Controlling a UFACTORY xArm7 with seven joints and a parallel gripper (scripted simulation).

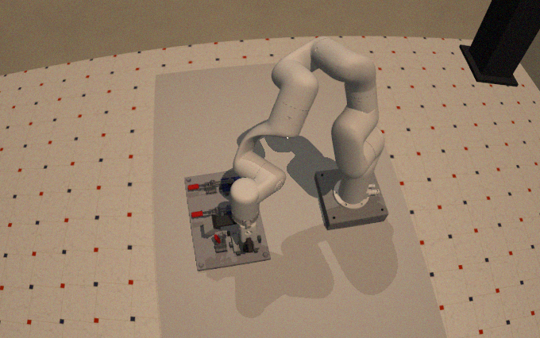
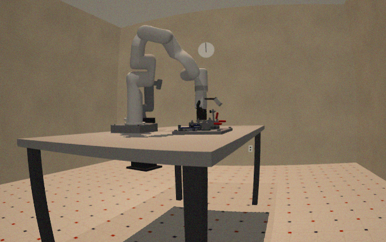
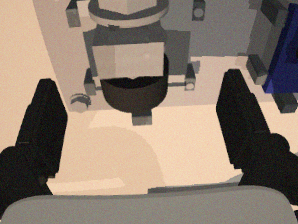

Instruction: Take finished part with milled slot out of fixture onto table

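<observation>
My gripper is now 4 cm above the grey finished part and 1 cm past it. Also, from my hand: grey fixture plate 10 cm to the right, 7 cm below, 7 cm ahead.
</observation>
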